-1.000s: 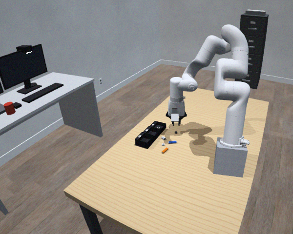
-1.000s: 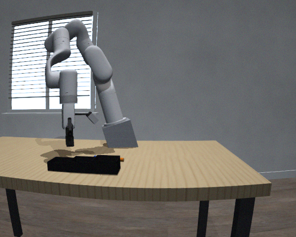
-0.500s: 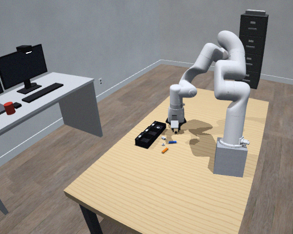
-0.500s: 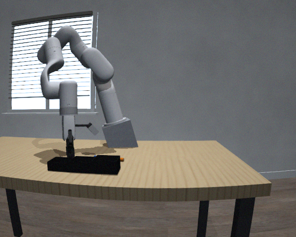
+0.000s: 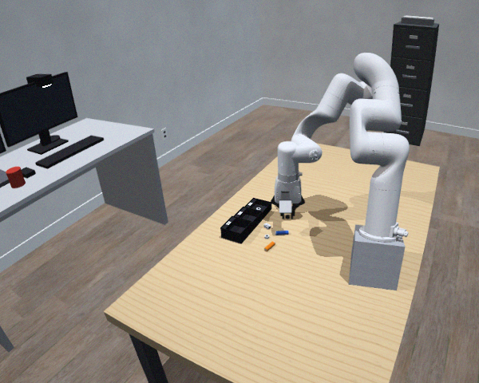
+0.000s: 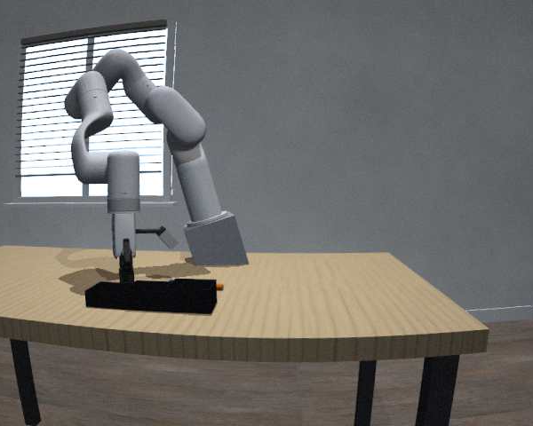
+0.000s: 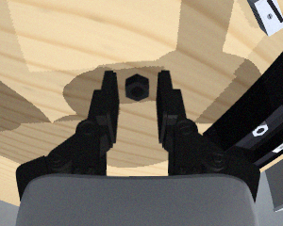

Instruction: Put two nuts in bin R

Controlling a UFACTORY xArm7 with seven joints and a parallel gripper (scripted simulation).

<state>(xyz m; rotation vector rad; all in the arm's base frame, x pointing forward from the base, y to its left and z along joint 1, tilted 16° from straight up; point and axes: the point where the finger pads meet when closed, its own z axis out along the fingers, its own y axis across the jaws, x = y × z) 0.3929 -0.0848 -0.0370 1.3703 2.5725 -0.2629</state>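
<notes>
Right now the small black piece is 20 mm below my hand. From my hand the other things lie so: black bin 110 mm to the left, 110 mm ahead; blue piece 100 mm to the left, 40 mm behind, 20 mm below; orange piece 190 mm to the left, 50 mm behind, 20 mm below.
</notes>
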